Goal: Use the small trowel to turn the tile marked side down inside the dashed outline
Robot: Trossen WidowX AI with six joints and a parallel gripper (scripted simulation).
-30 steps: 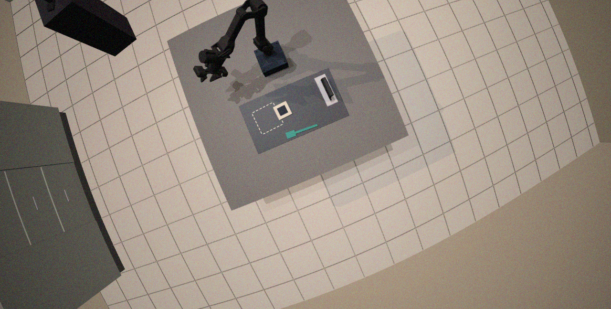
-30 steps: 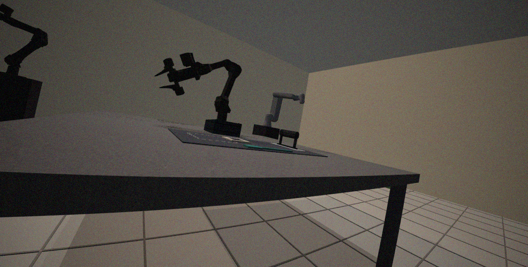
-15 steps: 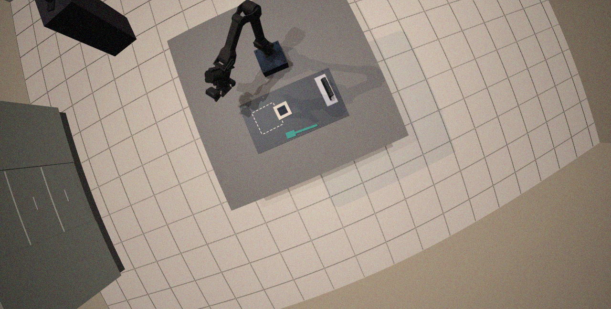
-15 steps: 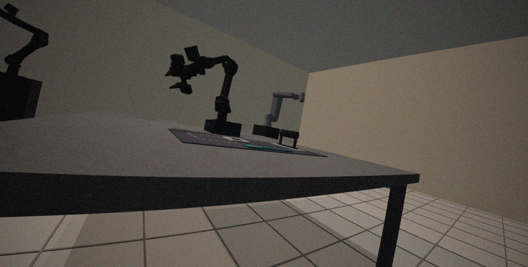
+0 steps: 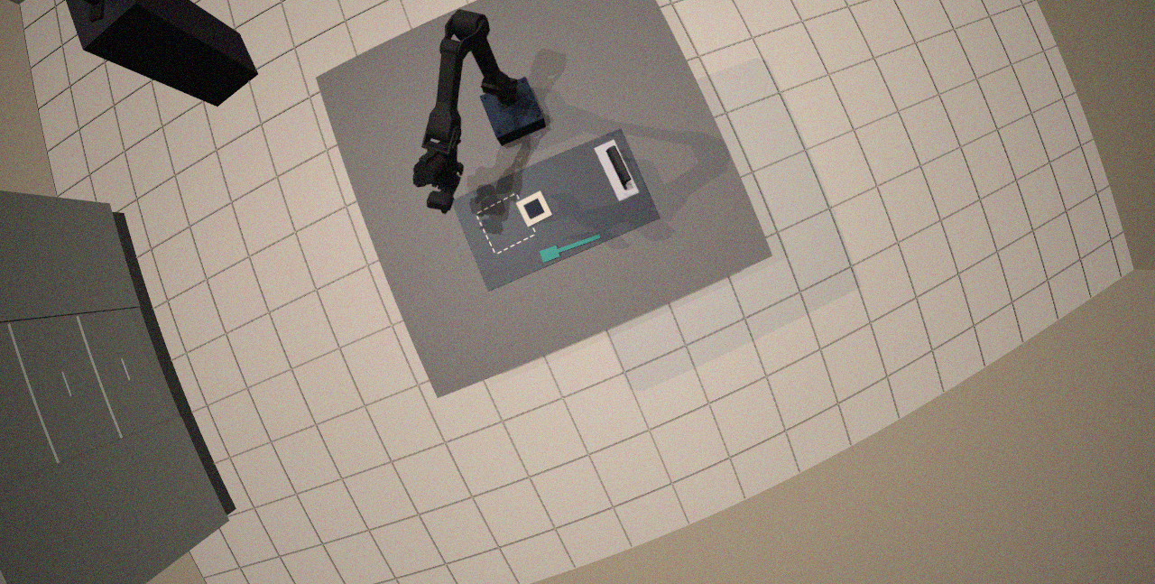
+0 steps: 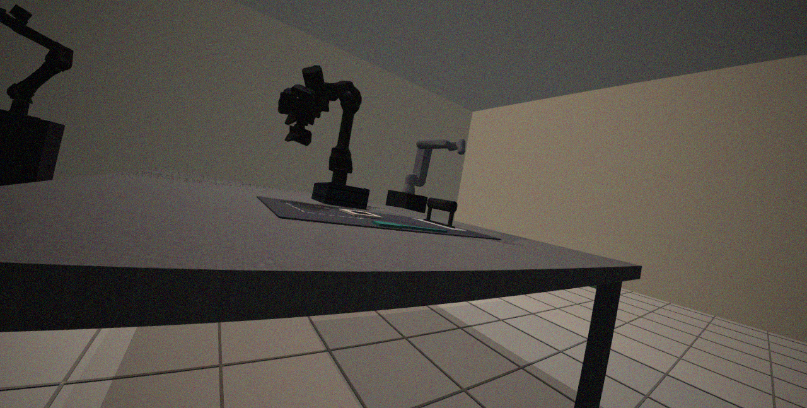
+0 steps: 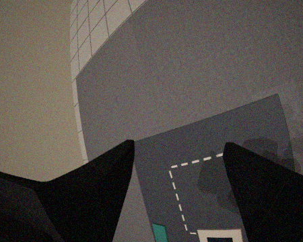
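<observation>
Now: the dark-handled trowel 520 mm to the left of my gripper tip, 170 mm ahead of it and 150 mm below it. Round my gripper tip: teal trowel (280 mm ahead, 230 mm to the left, 180 mm below); then tile (210 mm to the left, 180 mm below, 110 mm ahead); then dark mat (270 mm to the left, 200 mm below, 150 mm ahead).
</observation>
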